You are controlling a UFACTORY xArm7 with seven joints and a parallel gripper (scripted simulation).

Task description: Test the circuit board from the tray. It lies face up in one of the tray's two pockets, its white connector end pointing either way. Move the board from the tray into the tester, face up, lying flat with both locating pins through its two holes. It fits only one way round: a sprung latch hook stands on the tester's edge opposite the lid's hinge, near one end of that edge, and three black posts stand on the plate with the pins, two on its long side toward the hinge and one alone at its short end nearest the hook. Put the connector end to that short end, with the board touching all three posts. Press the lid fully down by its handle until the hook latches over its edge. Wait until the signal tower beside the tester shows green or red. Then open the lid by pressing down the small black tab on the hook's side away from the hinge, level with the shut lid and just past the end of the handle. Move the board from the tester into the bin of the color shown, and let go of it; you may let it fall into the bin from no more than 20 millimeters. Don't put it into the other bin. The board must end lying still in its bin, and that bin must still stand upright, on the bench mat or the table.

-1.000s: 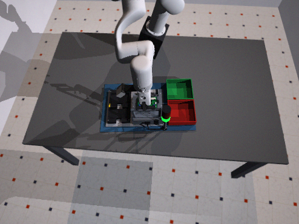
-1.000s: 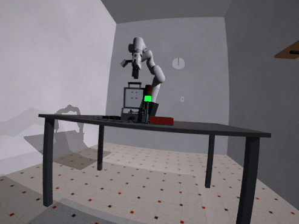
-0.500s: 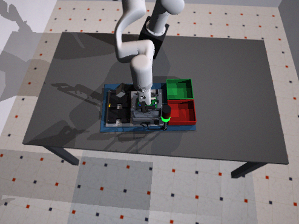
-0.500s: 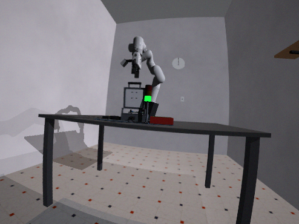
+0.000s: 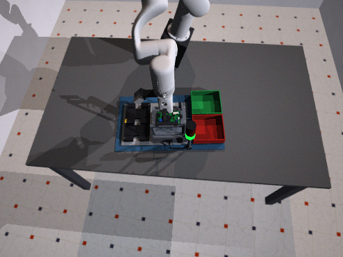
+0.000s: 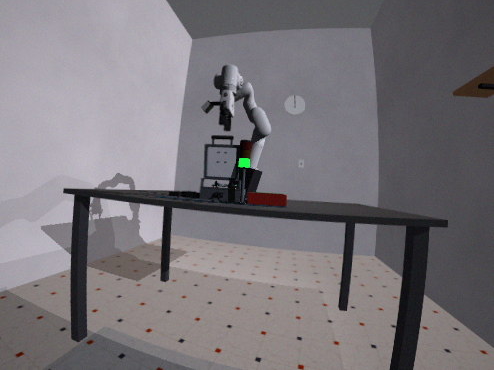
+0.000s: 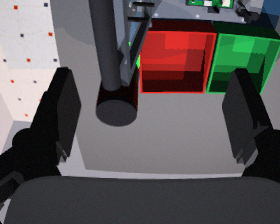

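My gripper is now 10 cm past the green circuit board, 2 cm to the left of it and 26 cm above it. The rest, counted from my hand: tester lid 2 cm ahead, 15 cm below; then green bin 25 cm behind, 15 cm to the left, 32 cm below; then red bin 10 cm behind, 18 cm to the left, 32 cm below.
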